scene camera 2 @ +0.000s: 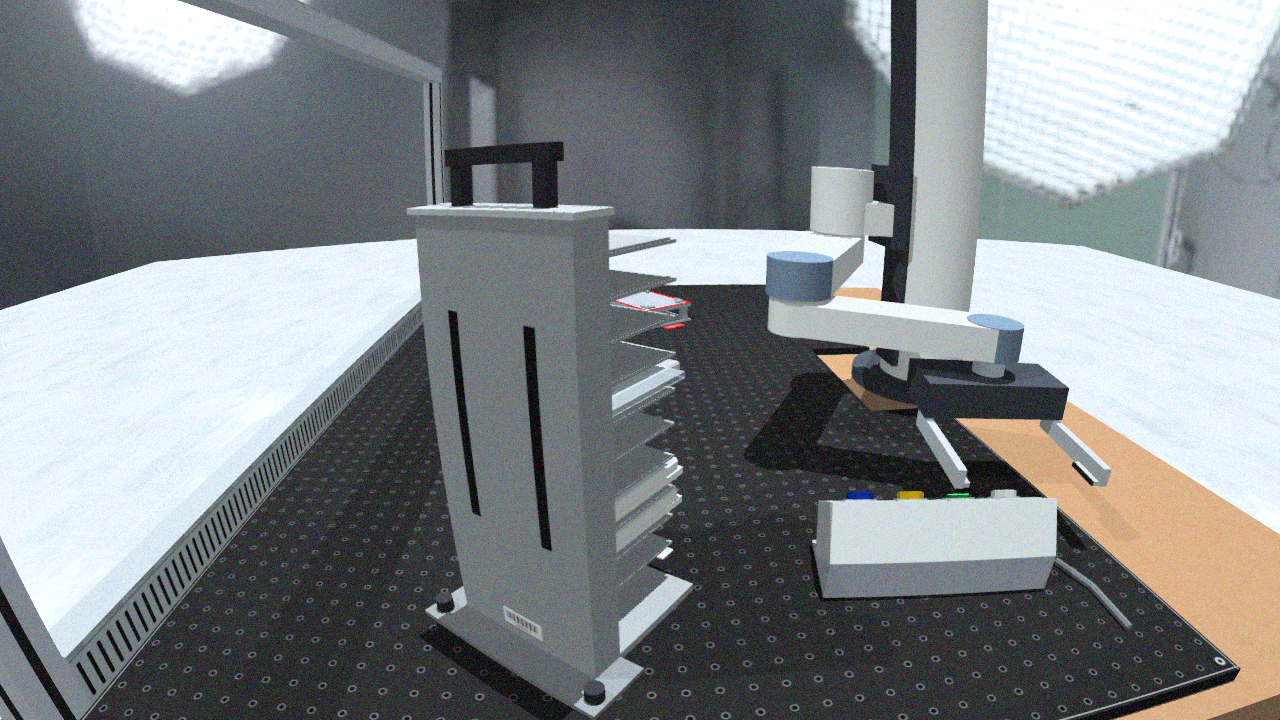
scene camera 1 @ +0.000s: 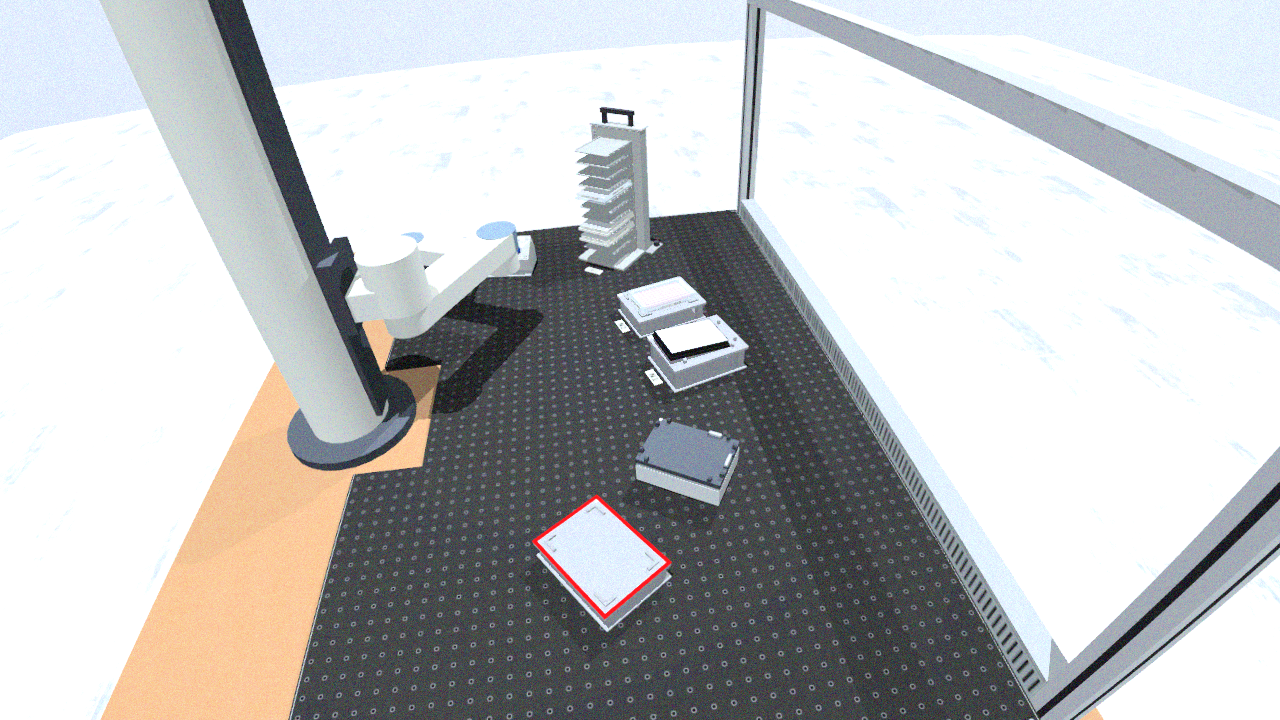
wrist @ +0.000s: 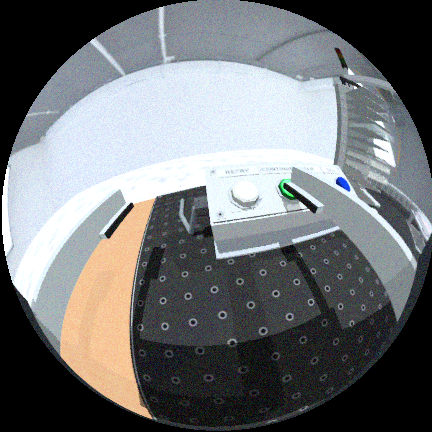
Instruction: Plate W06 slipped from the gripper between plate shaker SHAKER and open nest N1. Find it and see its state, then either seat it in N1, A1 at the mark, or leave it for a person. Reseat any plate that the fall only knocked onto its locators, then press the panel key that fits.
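Places are measured from the arm's base along level axes (x ahead, y left, z up), in centimetres.
Pixels of known places: gripper, fingertip midpoint: [scene camera 2: 1036, 478] [wrist: 204, 182]; arm's base, origin of the base link: [scene camera 1: 354, 422].
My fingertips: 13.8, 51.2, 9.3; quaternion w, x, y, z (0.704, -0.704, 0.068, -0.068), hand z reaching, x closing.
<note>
Ahead of a thing's pixels: the offset from my fingertips to its top centre, as dx, dy, dz. "*": to the spot under its first point.
My gripper [scene camera 2: 1031, 480] [wrist: 204, 182] is open and empty, its fingers low beside the key panel @(+11.3, +0.7, +0.4) [scene camera 2: 939, 537] [wrist: 275, 227] [scene camera 1: 527, 257]. In the wrist view, one fingertip overlaps the green key [wrist: 286, 189]; the white key @(+3.5, -0.2, -0.5) [wrist: 245, 194] and blue key @(+18.3, -2.7, -0.5) [wrist: 343, 183] also show. The yellow key @(+13.4, -1.9, -0.5) [scene camera 2: 910, 494] shows in scene camera 2. In scene camera 1, a white-topped plate with black sides @(+53.9, -48.0, +0.0) [scene camera 1: 691, 338] lies on a grey box; a pale clear plate @(+51.2, -29.6, -1.3) [scene camera 1: 662, 297] lies on the box behind. A dark-topped device @(* +47.8, -75.7, -2.5) [scene camera 1: 689, 452] and a red-outlined platform @(+32.0, -90.6, -3.4) [scene camera 1: 604, 555] bear no visible plate. I cannot tell which plate is W06.
A tall plate rack [scene camera 1: 639, 179] [scene camera 2: 501, 402] [wrist: 341, 125] with many shelves stands at the mat's far end. The arm's column [scene camera 1: 250, 223] [scene camera 2: 948, 134] rises at one side. A metal frame [scene camera 1: 750, 107] borders the opposite side. A cable @(* -3.2, +9.1, -7.6) [scene camera 2: 1093, 591] leaves the panel.
</note>
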